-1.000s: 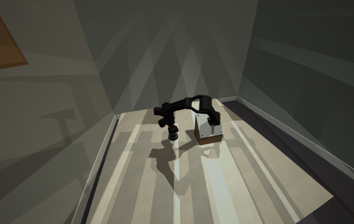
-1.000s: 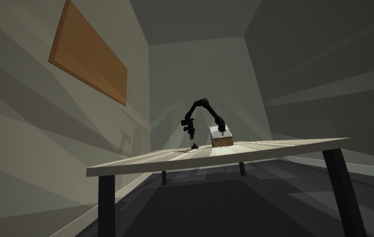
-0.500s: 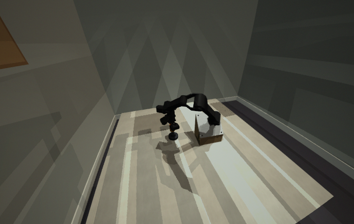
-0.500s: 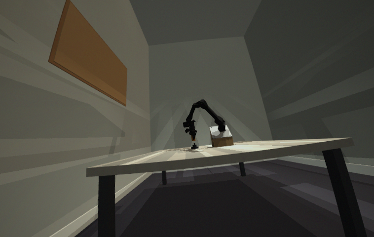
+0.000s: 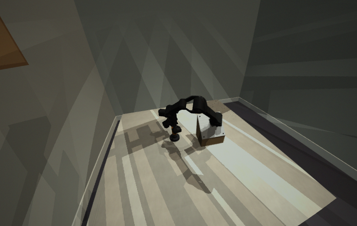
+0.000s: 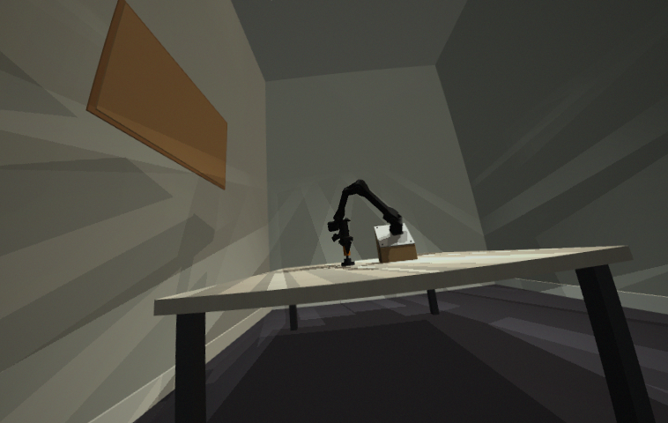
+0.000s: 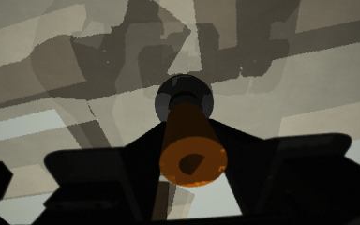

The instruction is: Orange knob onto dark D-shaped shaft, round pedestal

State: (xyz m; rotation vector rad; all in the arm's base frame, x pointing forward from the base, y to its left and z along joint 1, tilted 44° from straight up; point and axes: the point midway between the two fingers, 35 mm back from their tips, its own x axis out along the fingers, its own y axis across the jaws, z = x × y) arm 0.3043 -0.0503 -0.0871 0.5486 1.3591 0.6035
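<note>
Now: gripper tip 2 cm below the orange knob. Round my gripper tip: dark round pedestal: 4 cm below.
</note>
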